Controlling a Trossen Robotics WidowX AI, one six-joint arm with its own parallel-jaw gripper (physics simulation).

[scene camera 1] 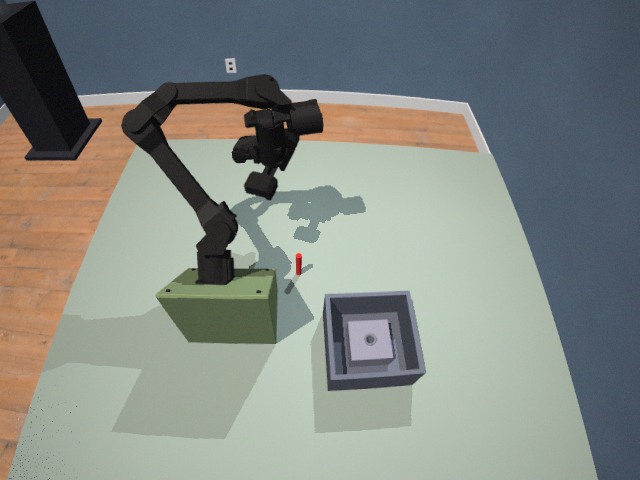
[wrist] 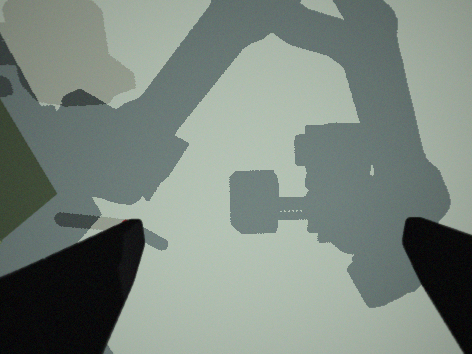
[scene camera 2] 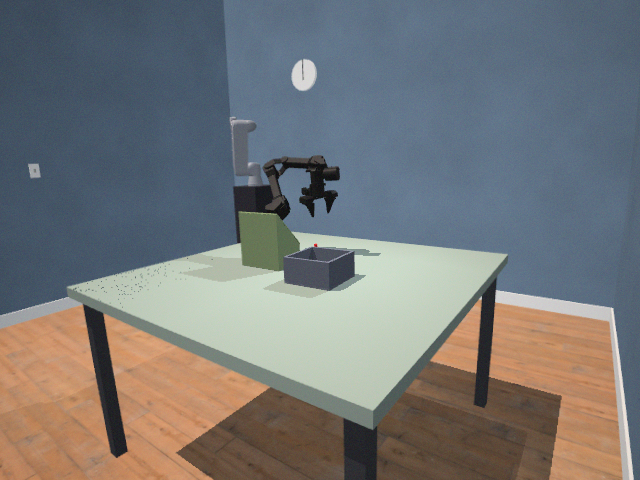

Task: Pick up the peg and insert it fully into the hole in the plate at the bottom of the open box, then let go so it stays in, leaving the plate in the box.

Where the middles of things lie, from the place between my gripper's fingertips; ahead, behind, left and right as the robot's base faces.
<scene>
Now: hand 23 cm short of the grey box (scene camera 1: 406,367), 32 cm to the left of it and 14 cm above it. From my hand the other things lie so: pale square plate (scene camera 1: 368,342) (23 cm ahead, 32 cm to the right, 15 cm below).
</scene>
